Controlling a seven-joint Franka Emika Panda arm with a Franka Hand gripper.
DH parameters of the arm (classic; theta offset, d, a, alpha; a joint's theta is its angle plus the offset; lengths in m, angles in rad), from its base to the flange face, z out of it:
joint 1: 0 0.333 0 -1.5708
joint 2: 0 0 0 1.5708
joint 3: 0 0.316 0.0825 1.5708
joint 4: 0 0 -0.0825 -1.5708
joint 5: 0 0.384 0 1.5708
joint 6: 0 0 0.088 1.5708
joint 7: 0 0.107 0 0
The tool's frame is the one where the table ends.
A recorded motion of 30 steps. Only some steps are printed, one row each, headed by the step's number.
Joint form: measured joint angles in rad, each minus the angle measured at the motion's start. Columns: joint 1, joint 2, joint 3, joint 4, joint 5, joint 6, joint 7.
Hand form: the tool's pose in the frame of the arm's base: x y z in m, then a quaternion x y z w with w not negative. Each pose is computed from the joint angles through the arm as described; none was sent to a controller.
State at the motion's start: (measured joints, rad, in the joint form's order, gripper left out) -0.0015 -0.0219 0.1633 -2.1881 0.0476 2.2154 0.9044
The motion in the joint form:
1: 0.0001 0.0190 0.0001 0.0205 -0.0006 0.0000 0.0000
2: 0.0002 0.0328 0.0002 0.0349 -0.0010 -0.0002 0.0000
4: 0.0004 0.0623 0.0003 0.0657 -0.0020 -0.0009 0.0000
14: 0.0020 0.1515 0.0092 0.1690 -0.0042 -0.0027 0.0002
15: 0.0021 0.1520 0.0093 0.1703 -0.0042 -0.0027 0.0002
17: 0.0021 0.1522 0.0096 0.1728 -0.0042 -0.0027 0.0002
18: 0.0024 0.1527 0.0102 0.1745 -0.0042 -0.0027 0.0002
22: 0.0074 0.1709 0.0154 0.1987 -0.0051 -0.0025 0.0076
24: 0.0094 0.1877 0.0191 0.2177 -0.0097 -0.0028 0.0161
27: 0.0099 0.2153 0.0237 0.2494 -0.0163 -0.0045 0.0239
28: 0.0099 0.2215 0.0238 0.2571 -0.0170 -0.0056 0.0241
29: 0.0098 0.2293 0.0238 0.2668 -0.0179 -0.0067 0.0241
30: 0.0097 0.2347 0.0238 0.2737 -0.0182 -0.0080 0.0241
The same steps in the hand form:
1: 0.5320 0.0885 0.4003 -0.92640 0.37522 -0.01220 0.02915
2: 0.5364 0.0892 0.3995 -0.92644 0.37504 -0.01195 0.03012
4: 0.5458 0.0905 0.3976 -0.92652 0.37470 -0.01132 0.03209
14: 0.5753 0.0998 0.3950 -0.92804 0.36992 -0.01336 0.04161
15: 0.5757 0.0999 0.3953 -0.92806 0.36982 -0.01368 0.04187
17: 0.5762 0.1002 0.3964 -0.92808 0.36966 -0.01463 0.04250
18: 0.5766 0.1007 0.3969 -0.92822 0.36924 -0.01509 0.04290
22: 0.5824 0.1073 0.3976 -0.92856 0.36793 -0.01669 0.04610
24: 0.5873 0.1110 0.3967 -0.92837 0.36829 -0.01739 0.04671
27: 0.5957 0.1146 0.3950 -0.92829 0.36832 -0.01827 0.04779
28: 0.5978 0.1148 0.3947 -0.92828 0.36829 -0.01832 0.04817
29: 0.6004 0.1150 0.3945 -0.92827 0.36824 -0.01853 0.04871
30: 0.6022 0.1151 0.3943 -0.92822 0.36831 -0.01846 0.04910

